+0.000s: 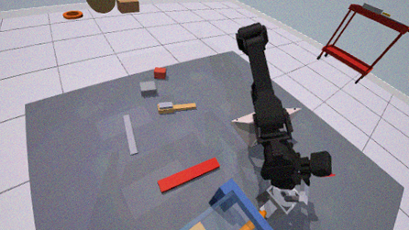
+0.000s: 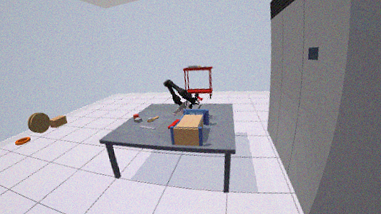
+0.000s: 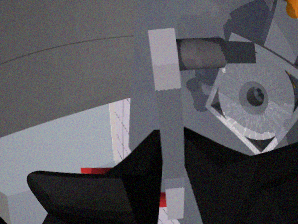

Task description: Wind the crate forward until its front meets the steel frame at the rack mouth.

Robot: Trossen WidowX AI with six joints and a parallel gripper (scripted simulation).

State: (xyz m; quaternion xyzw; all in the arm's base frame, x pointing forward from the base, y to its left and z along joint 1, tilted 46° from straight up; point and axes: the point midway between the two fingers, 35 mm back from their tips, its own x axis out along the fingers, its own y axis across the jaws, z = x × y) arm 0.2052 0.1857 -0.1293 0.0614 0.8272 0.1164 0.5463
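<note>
My gripper tip is now 50 mm past the red knob, 40 mm below it and 10 mm to the left of it. The rest, counted from my gripper tip: hand winch: 140 mm below, 20 mm to the right; winch handle: 10 mm to the right, 10 mm behind, 10 mm above; blue frame: 180 mm ahead, 70 mm below, 30 mm to the right.
</note>
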